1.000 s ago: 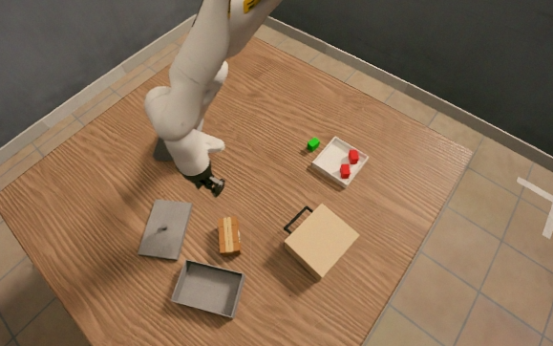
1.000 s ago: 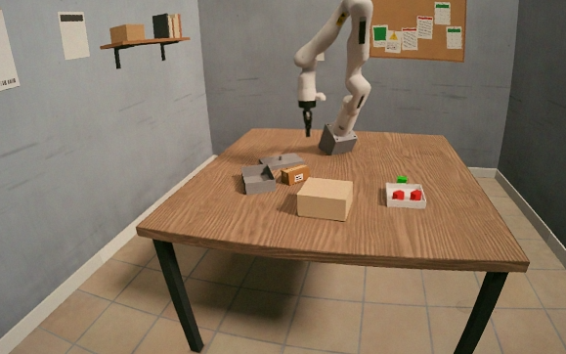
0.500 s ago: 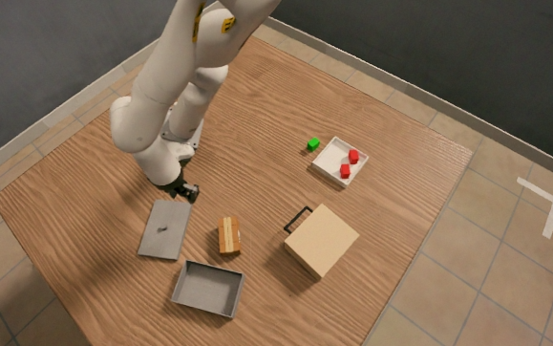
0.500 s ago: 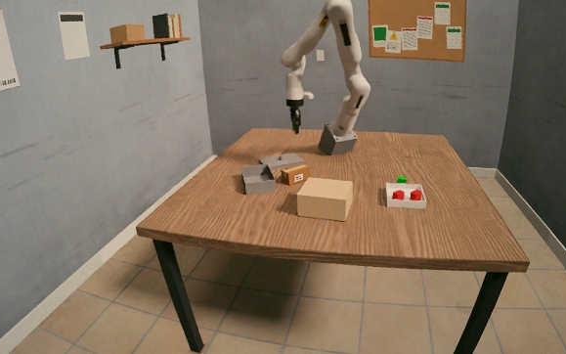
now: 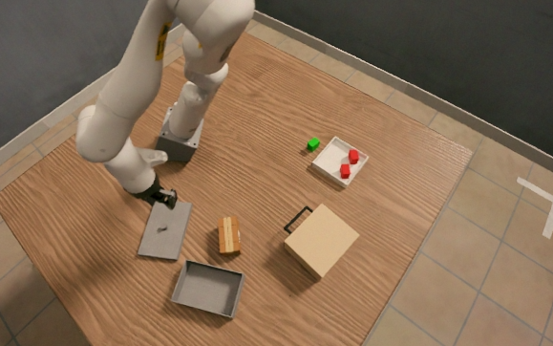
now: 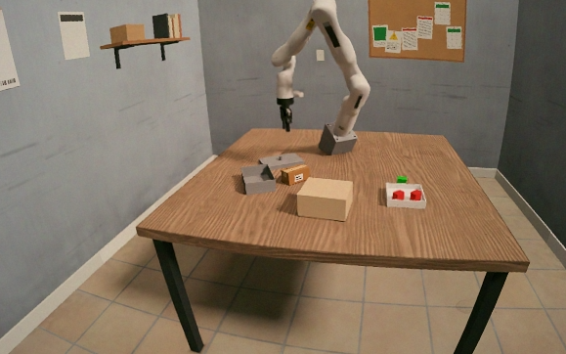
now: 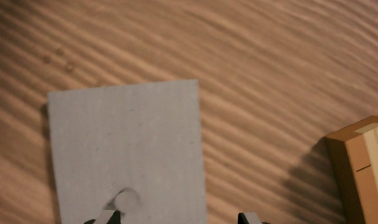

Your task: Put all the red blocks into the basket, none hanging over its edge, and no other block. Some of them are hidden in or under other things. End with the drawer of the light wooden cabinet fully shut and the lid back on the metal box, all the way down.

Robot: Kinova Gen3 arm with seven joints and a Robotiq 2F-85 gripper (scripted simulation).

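Right now my hand is 2 cm past the grey lid, 5 cm to the left of it and 18 cm above it. Round my hand: grey metal box: 23 cm ahead, 2 cm to the right, 16 cm below; then blue block: 16 cm ahead, 10 cm to the left, 17 cm below; then brown cardboard box: 14 cm ahead, 11 cm to the left, 15 cm below.
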